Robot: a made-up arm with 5 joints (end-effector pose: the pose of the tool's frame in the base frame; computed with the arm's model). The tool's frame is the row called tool. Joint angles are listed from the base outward.
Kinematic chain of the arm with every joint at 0, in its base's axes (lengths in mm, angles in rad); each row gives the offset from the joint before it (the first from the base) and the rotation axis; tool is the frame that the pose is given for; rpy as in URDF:
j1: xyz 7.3 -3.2 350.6 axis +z
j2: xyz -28.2 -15.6 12.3 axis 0 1 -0.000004
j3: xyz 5.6 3.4 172.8 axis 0 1 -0.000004
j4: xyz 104.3 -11.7 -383.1 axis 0 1 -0.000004
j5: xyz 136.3 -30 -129.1 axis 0 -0.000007 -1
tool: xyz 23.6 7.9 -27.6 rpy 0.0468 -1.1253 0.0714
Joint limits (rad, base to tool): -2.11..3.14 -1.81..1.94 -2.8..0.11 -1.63..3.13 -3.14..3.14
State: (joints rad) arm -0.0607 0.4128 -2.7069 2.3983 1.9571
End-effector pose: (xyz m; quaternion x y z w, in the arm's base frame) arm 0.3839 -0.1050 0.6808 -0.4636 -0.2885 -0.6698 0.5033
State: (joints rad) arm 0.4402 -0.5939 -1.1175 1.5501 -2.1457
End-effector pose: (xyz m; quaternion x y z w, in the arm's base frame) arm 0.3719 0.1261 0.5303 0.4673 -0.1505 0.8556 0.1642
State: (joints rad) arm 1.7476 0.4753 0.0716 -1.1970 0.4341
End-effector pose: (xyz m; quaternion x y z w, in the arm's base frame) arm 0.0334 0.1729 0.1053 0.5700 -0.5136 0.3756 0.5197
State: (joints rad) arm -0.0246 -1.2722 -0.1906 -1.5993 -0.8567
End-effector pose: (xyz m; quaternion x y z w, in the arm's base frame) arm 0.0740 -0.0357 0.6493 0.3886 0.7639 -0.2770 0.4345
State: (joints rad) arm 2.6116 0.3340 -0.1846 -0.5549 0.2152
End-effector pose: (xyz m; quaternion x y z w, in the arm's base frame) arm -0.2167 0.1874 0.0495 0.6660 -0.1895 0.6811 0.2377
